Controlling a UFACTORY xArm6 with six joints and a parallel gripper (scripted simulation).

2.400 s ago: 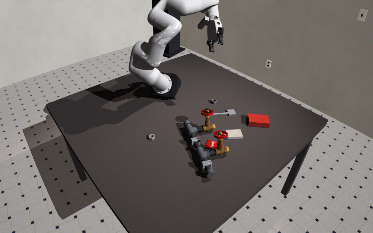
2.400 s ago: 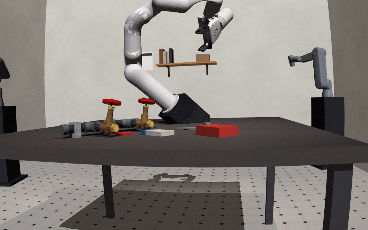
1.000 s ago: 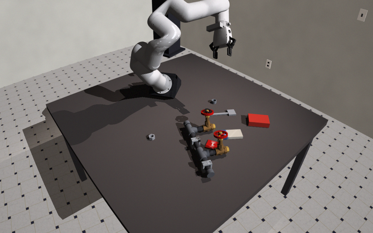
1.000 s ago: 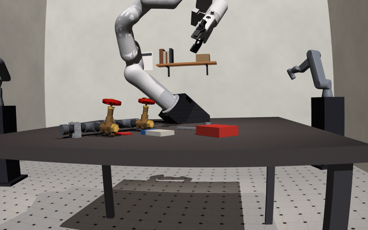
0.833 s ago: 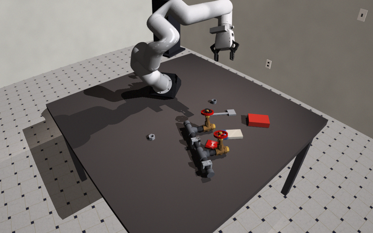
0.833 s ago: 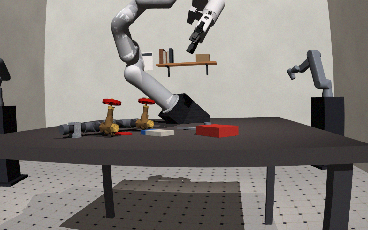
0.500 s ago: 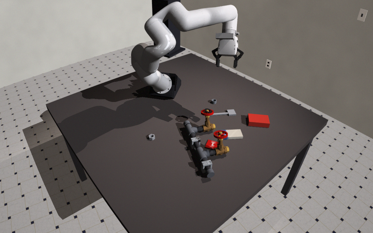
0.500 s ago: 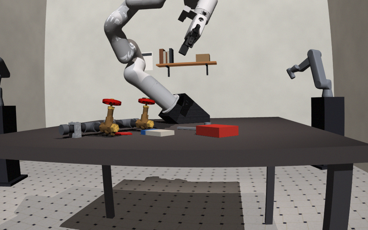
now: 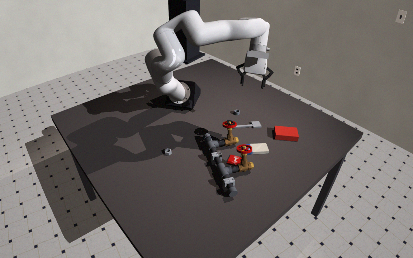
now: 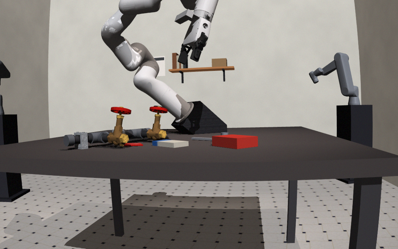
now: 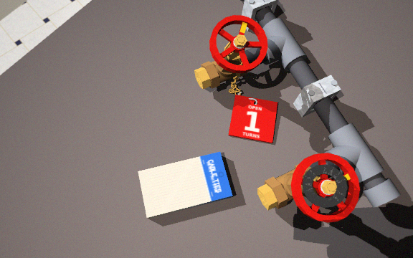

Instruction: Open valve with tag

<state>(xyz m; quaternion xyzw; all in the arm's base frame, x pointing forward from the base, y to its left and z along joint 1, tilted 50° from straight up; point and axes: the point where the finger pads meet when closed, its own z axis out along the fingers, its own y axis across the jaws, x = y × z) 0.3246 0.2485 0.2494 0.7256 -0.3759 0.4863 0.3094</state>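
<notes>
Now: hand 50 mm short of the red tag, 210 mm to the left of it and 290 mm above it. Also, from my hand: red box 170 mm ahead, 120 mm to the left, 280 mm below; then cable-tie box 90 mm ahead, 70 mm to the right, 280 mm below; then grey flat tool 20 mm behind, 80 mm to the left, 290 mm below.
</notes>
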